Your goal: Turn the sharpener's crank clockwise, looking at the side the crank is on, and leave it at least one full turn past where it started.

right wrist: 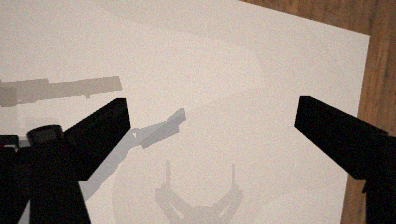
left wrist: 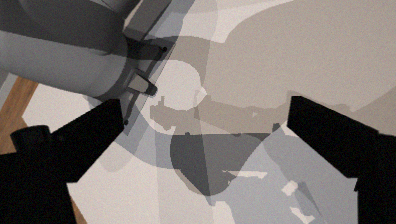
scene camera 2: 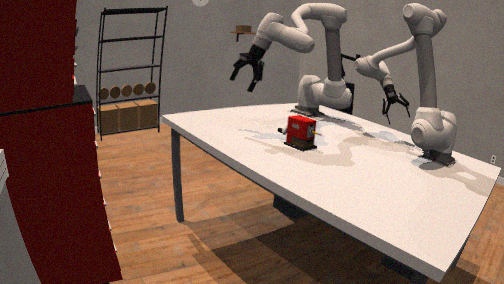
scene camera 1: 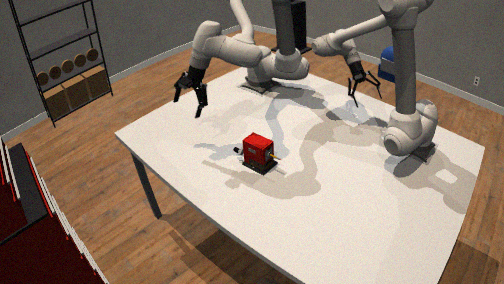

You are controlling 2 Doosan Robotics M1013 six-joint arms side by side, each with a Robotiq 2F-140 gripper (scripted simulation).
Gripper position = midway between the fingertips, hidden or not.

Observation:
In view: the left gripper [left wrist: 205, 112] and the right gripper [right wrist: 212, 112].

